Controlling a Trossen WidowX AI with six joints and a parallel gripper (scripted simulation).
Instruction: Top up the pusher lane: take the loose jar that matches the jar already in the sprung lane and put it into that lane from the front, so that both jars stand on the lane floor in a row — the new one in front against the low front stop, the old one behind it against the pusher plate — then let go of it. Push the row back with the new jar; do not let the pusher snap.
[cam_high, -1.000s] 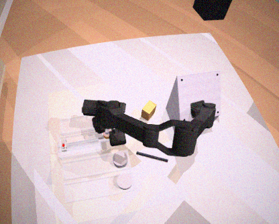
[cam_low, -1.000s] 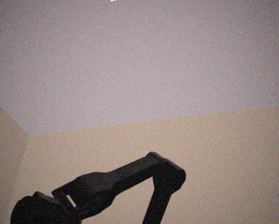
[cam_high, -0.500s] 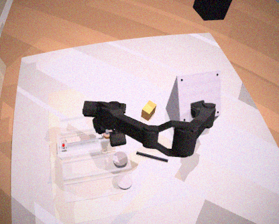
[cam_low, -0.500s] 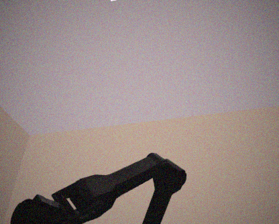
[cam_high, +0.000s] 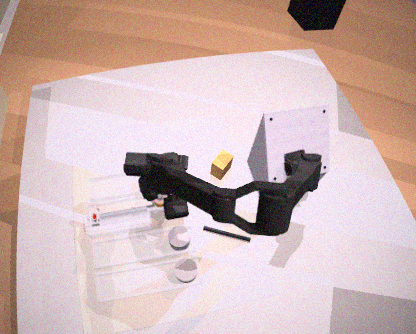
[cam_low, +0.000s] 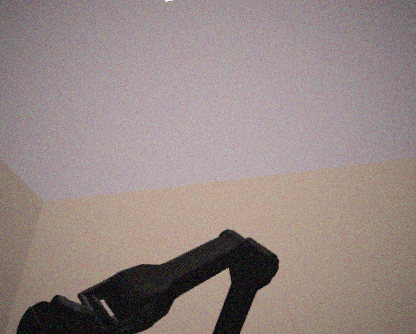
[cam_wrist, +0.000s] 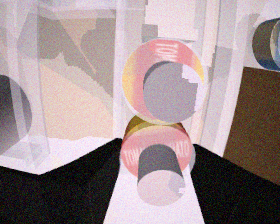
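The sprung lane lies 14 cm ahead of my gripper tip, 2 cm to the left of it and 1 cm below it. From my gripper tip the other things lie so: black rod 14 cm to the left, 12 cm behind, 2 cm below; red dot 23 cm ahead, 4 cm above, 2 cm to the left.
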